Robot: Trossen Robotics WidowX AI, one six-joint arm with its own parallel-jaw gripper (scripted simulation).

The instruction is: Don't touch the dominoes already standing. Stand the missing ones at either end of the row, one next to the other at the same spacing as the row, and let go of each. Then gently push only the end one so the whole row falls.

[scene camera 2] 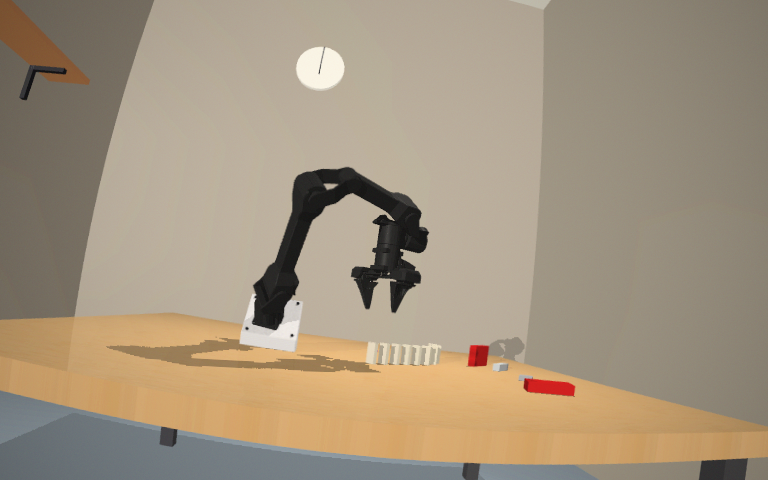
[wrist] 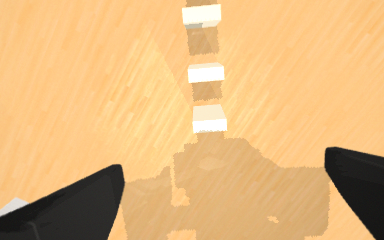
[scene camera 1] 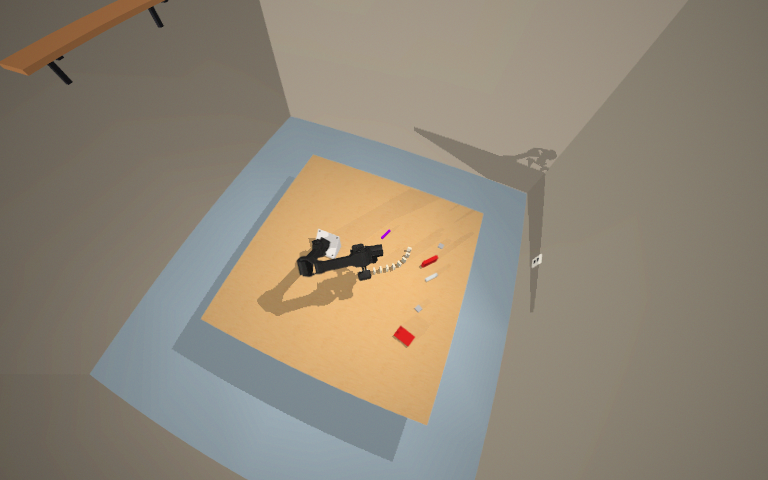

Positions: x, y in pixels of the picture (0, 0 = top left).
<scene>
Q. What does my gripper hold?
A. Nothing.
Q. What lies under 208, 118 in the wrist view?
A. A cream domino.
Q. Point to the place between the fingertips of my gripper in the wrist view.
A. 221, 165
</scene>
